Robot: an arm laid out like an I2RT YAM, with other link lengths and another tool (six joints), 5 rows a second.
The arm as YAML. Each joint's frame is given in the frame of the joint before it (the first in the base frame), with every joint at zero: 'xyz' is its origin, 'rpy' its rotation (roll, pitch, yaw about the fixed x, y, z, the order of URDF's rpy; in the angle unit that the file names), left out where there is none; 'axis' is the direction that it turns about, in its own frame. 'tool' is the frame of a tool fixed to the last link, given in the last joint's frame.
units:
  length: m
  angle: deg
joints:
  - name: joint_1
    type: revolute
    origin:
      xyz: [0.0, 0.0, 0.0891]
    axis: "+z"
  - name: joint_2
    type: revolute
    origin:
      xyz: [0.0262, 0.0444, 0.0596]
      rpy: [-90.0, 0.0, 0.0]
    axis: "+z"
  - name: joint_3
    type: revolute
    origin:
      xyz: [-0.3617, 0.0, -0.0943]
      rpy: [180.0, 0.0, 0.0]
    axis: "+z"
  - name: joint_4
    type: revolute
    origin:
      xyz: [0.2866, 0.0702, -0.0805]
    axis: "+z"
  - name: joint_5
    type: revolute
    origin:
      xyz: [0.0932, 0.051, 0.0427]
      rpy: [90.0, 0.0, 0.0]
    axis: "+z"
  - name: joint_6
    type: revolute
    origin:
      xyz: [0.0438, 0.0, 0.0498]
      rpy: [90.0, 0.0, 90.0]
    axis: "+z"
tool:
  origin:
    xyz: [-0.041, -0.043, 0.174]
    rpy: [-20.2, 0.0, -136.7]
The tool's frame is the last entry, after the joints.
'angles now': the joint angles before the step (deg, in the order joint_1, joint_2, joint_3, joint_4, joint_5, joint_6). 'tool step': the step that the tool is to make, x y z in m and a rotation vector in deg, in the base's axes. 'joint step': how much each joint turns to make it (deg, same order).
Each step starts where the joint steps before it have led.
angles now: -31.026 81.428 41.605 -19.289 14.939 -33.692
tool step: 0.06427 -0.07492 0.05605 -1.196 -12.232 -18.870
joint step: -0.021 7.738 12.218 0.634 6.033 19.562
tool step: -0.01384 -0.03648 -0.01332 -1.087 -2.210 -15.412
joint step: 0.349 4.086 0.787 -0.504 8.721 14.557
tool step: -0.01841 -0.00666 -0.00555 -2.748 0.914 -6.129
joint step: 1.246 0.416 -1.509 -0.632 6.229 5.791
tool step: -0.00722 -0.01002 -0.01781 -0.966 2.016 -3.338
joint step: 0.043 3.147 0.043 0.197 3.212 2.666
